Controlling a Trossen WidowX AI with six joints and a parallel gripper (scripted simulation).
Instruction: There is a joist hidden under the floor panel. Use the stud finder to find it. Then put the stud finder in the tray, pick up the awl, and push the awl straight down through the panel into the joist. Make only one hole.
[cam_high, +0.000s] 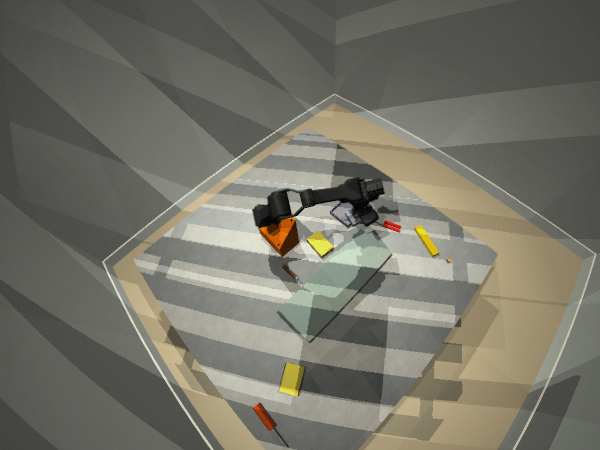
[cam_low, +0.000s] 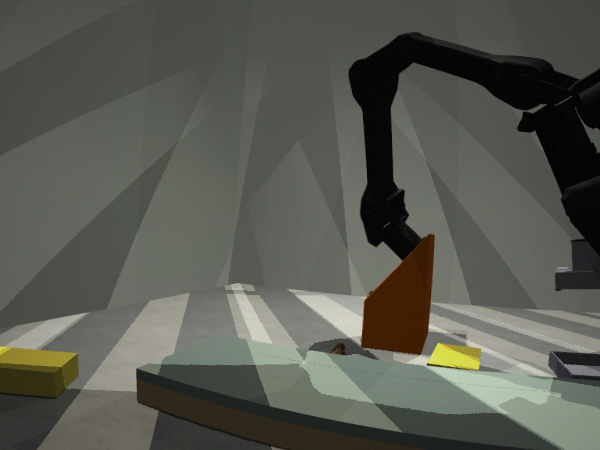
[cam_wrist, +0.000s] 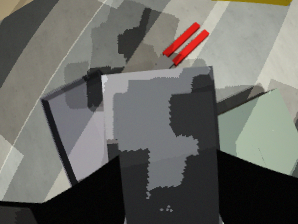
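Now: gripper tip 11 cm past the dark-rimmed tray, 6 cm to the right of it and 16 cm above it. From my gripper tip the other things lie so: awl 4 cm behind, 37 cm to the right, 17 cm below; stud finder 1 cm behind, 2 cm to the right, 2 cm above; yellow bar 27 cm ahead, 19 cm to the left, 17 cm below.
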